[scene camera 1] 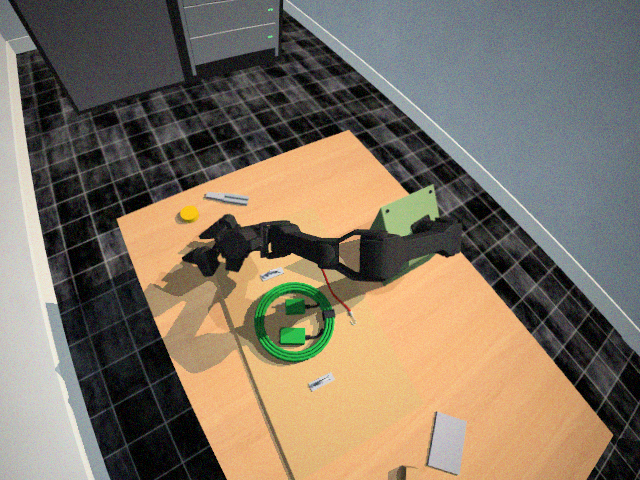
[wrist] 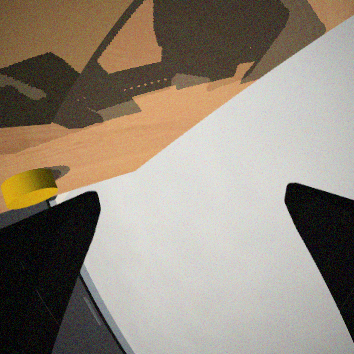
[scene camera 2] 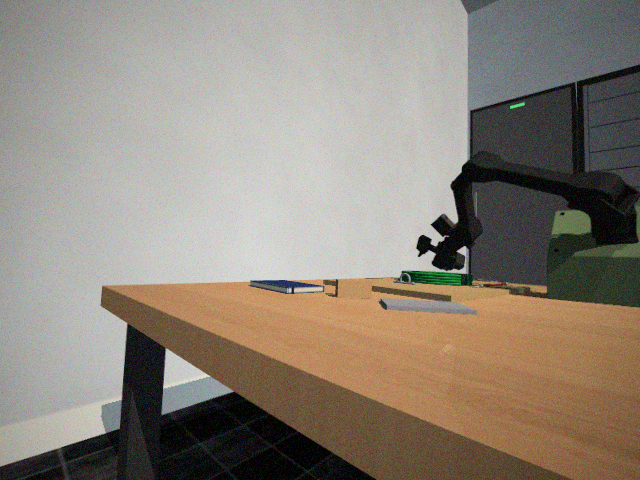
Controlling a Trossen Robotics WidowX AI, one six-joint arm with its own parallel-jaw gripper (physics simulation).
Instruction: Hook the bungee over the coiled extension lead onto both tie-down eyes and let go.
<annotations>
my gripper: scene camera 1; wrist 193, 196; scene camera 2
green coiled extension lead: scene camera 1 288, 335; scene camera 2 441, 278; not seen in the wrist view (out of frame)
same spot on my gripper: (scene camera 2: 445, 258) = (scene camera 1: 240, 258)
</annotations>
